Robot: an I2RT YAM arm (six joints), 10 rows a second.
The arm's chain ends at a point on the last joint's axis. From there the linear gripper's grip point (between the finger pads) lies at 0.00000 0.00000 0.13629 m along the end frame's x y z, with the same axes.
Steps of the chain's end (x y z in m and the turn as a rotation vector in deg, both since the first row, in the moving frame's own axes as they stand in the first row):
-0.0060, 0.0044, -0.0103, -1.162, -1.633, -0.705
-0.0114, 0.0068, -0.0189, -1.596, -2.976, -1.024
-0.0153, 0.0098, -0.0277, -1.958, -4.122, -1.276
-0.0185, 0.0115, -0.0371, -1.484, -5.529, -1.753
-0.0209, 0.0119, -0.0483, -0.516, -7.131, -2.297
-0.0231, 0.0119, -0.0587, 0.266, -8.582, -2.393
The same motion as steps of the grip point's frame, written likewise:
-0.0099, 0.0072, -0.0104, -1.162, -1.633, -0.705
-0.0184, 0.0107, -0.0191, -1.596, -2.976, -1.024
-0.0250, 0.0146, -0.0281, -1.958, -4.122, -1.276
-0.0316, 0.0152, -0.0378, -1.484, -5.529, -1.753
-0.0378, 0.0135, -0.0494, -0.516, -7.131, -2.297
-0.0434, 0.0117, -0.0602, 0.266, -8.582, -2.393

